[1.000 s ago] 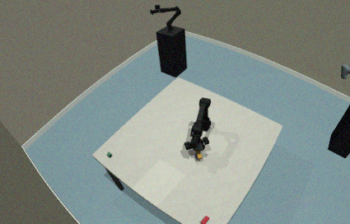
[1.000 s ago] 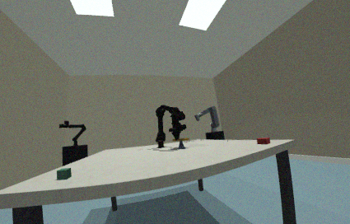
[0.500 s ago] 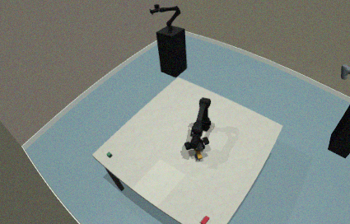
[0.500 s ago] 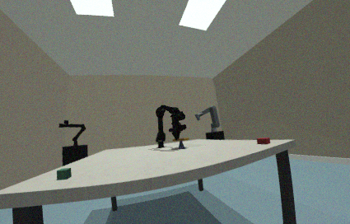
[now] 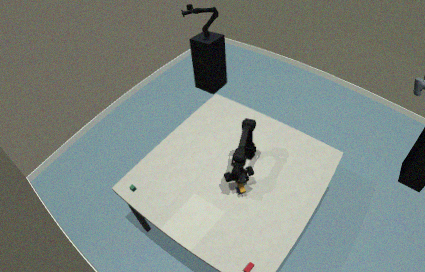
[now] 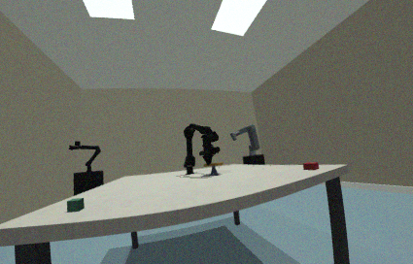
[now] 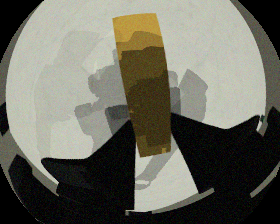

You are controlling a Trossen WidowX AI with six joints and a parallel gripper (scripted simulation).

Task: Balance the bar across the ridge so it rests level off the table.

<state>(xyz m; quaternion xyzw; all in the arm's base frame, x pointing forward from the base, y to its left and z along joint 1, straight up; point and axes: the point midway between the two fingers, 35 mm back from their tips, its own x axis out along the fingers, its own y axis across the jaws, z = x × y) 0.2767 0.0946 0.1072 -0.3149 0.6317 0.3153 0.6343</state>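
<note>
The yellow bar is 2 cm ahead of my gripper tip and 2 cm to the left of it. From my gripper tip the other things lie so: green block: 46 cm ahead, 59 cm to the right, 6 cm below; red block: 46 cm ahead, 41 cm to the left, 6 cm below.
</note>
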